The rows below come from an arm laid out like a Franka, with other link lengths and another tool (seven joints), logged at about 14 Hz.
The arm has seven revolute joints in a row. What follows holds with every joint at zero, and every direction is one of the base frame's. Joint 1 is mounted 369.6 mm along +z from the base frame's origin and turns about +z. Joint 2 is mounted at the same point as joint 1 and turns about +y. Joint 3 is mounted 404.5 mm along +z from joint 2 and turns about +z. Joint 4 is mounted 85.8 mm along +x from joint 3 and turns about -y. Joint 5 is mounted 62.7 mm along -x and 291.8 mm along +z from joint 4 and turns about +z. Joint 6 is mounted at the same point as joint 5 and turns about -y. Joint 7 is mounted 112.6 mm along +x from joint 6 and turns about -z. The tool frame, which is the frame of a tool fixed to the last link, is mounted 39 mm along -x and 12 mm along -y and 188.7 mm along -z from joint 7; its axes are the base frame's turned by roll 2.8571, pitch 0 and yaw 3.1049 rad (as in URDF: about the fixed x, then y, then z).
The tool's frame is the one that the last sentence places.
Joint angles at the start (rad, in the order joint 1, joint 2, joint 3, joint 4, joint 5, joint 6, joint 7):
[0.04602, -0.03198, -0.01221, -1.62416, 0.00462, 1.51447, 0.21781]
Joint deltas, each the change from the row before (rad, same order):
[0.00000, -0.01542, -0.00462, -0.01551, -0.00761, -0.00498, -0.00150]
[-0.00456, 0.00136, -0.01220, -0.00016, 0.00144, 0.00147, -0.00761]
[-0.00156, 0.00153, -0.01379, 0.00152, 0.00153, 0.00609, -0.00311]
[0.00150, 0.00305, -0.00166, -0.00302, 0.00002, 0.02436, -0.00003]
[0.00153, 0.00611, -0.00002, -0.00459, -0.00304, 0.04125, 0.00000]
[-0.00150, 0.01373, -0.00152, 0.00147, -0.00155, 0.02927, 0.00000]
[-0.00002, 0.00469, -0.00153, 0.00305, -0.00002, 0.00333, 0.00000]
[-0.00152, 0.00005, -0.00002, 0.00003, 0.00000, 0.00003, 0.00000]
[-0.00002, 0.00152, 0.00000, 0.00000, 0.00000, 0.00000, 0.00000]
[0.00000, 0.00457, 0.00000, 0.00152, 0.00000, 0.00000, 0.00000]
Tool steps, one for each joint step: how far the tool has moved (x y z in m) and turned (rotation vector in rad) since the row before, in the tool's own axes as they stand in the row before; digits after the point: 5 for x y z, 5 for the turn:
[0.00619, -0.00500, -0.00170, 0.00788, 0.00208, 0.00426]
[-0.00235, -0.00665, -0.00140, -0.00323, -0.00164, 0.00884]
[-0.00319, -0.00547, -0.00197, -0.00469, -0.00827, 0.01013]
[-0.00503, 0.00100, 0.00083, -0.00436, -0.01709, -0.00485]
[-0.00869, 0.00190, 0.00169, -0.00405, -0.02883, -0.00997]
[-0.00957, -0.00007, 0.00330, -0.00208, -0.01716, -0.00193]
[-0.00239, -0.00026, 0.00066, -0.00022, -0.00205, 0.00101]
[-0.00018, -0.00064, -0.00017, -0.00001, -0.00043, 0.00148]
[-0.00039, -0.00008, 0.00067, 0.00043, 0.00139, 0.00042]
[-0.00137, -0.00002, 0.00152, 0.00094, 0.00279, 0.00081]

